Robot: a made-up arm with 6 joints. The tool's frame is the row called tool.
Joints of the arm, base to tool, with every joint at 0 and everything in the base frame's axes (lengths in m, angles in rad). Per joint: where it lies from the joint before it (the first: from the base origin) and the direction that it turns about. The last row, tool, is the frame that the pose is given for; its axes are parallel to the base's.
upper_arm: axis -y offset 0 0 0.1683
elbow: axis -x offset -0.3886 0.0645 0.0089
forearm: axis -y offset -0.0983 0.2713 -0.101
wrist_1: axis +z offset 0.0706 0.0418 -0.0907
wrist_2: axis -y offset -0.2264 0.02 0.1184
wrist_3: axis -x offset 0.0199 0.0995 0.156
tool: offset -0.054 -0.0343 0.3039
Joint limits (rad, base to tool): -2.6..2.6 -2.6..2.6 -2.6..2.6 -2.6..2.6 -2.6..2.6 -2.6..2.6
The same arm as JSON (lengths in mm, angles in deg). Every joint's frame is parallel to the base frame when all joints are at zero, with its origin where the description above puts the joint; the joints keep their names.
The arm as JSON. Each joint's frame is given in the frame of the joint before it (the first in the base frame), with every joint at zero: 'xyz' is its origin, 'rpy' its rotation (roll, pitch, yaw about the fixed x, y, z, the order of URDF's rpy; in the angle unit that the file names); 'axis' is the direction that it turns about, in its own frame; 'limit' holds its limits. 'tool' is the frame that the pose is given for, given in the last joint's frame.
{"units": {"length": "mm", "angle": "deg"}, "joints": [{"name": "upper_arm", "type": "revolute", "origin": {"xyz": [0.0, 0.0, 168.3], "rpy": [0.0, 0.0, 0.0]}, "axis": [0.0, -1.0, 0.0], "limit": {"lower": -148.97, "upper": 148.97}}, {"name": "elbow", "type": "revolute", "origin": {"xyz": [-388.6, 64.5, 8.9], "rpy": [0.0, 0.0, 0.0]}, "axis": [-1.0, 0.0, 0.0], "limit": {"lower": -148.97, "upper": 148.97}}, {"name": "forearm", "type": "revolute", "origin": {"xyz": [-98.3, 271.3, -101.0], "rpy": [0.0, 0.0, 0.0]}, "axis": [0.0, -1.0, 0.0], "limit": {"lower": -148.97, "upper": 148.97}}, {"name": "wrist_1", "type": "revolute", "origin": {"xyz": [70.6, 41.8, -90.7], "rpy": [0.0, 0.0, 0.0]}, "axis": [0.0, 0.0, 1.0], "limit": {"lower": -148.97, "upper": 148.97}}, {"name": "wrist_2", "type": "revolute", "origin": {"xyz": [-226.4, 20.0, 118.4], "rpy": [0.0, 0.0, 0.0]}, "axis": [0.0, -1.0, 0.0], "limit": {"lower": -148.97, "upper": 148.97}}, {"name": "wrist_3", "type": "revolute", "origin": {"xyz": [19.9, 99.5, 156.0], "rpy": [0.0, 0.0, 0.0]}, "axis": [-1.0, 0.0, 0.0], "limit": {"lower": -148.97, "upper": 148.97}}], "tool": {"origin": {"xyz": [-54.0, -34.3, 303.9], "rpy": [0.0, 0.0, 0.0]}}}
